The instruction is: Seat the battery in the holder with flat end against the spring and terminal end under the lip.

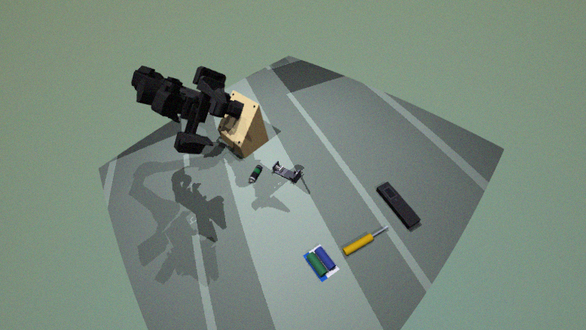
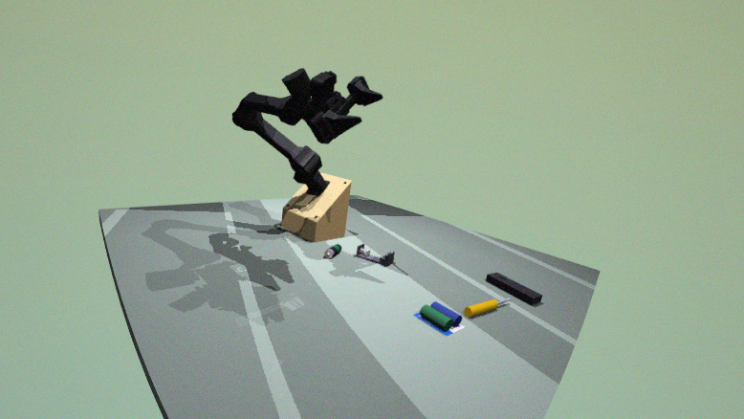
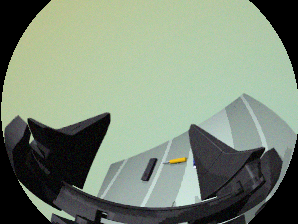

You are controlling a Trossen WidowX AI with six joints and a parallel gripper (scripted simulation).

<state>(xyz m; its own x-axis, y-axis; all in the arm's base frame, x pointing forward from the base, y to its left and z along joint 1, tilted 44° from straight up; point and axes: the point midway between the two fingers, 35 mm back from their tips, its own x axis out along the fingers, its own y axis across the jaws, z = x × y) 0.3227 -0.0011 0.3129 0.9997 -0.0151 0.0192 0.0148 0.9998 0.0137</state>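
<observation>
Now: gripper tip 37 cm above the battery, 14 cm past it and 10 cm to the right of it. From my gripper tip the other things lie so: yellow-handled screwdriver: 38 cm below, 29 cm ahead, 15 cm to the left; then black remote: 37 cm below, 31 cm ahead, 29 cm to the left.
</observation>
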